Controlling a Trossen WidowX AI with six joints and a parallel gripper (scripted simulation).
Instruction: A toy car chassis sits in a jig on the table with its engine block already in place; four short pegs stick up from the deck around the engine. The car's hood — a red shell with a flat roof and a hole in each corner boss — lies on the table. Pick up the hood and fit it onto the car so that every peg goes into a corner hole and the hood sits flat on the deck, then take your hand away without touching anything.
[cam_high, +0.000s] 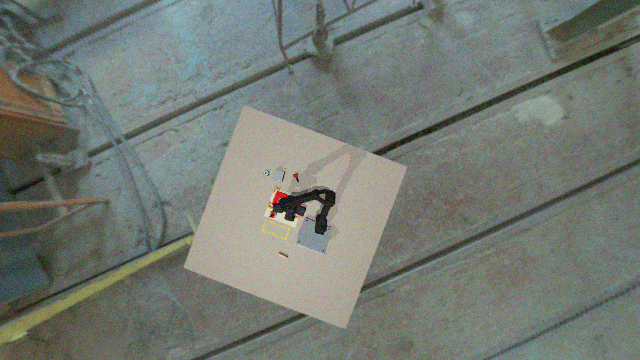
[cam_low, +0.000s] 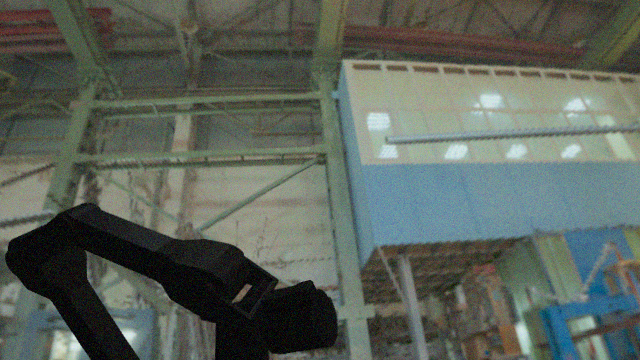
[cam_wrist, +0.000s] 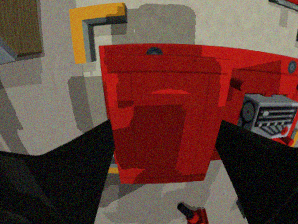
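My gripper tip is now 7 cm short of the jig, 2 cm to the right of it and 2 cm above it. Round my gripper tip: small brown piece 38 cm to the left, 2 cm below, 2 cm behind; then red hood 1 cm above; then small grey block 18 cm to the right, 17 cm ahead, 2 cm below.
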